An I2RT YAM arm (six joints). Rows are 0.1 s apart.
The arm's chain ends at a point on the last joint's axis. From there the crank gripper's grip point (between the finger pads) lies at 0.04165 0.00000 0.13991 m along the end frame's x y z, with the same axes.
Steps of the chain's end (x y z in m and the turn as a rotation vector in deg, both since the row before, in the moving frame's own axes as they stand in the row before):
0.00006 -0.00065 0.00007 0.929 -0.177 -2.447
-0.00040 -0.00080 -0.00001 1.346 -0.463 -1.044
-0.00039 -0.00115 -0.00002 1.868 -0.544 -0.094
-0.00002 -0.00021 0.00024 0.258 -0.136 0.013
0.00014 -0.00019 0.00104 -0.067 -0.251 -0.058
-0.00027 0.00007 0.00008 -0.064 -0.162 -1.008
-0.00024 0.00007 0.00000 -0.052 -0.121 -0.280
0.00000 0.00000 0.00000 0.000 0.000 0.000
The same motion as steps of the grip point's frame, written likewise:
-0.00046 -0.00469 0.00017 0.929 -0.177 -2.447
-0.00157 -0.00484 0.00027 1.346 -0.463 -1.044
-0.00172 -0.00578 0.00029 1.868 -0.544 -0.094
-0.00035 -0.00083 0.00034 0.258 -0.136 0.013
-0.00047 -0.00007 0.00122 -0.067 -0.251 -0.058
-0.00067 -0.00050 0.00020 -0.064 -0.162 -1.008
-0.00054 -0.00001 0.00009 -0.052 -0.121 -0.280
0.00000 0.00000 0.00000 0.000 0.000 0.000

